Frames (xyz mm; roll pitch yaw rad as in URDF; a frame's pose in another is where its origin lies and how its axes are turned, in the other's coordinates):
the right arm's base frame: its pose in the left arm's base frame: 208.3 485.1 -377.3 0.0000 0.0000 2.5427
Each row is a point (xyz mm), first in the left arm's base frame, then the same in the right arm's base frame.
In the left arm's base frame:
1: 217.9 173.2 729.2
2: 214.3 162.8 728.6
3: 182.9 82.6 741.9
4: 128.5 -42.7 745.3
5: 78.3 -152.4 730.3
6: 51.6 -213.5 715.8
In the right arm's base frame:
1: -183.8 252.2 1106.5
2: -186.6 262.8 1105.9
3: -205.9 346.8 1119.2
4: -231.6 480.9 1122.6
5: -252.0 599.8 1107.6
6: -264.4 665.4 1093.1

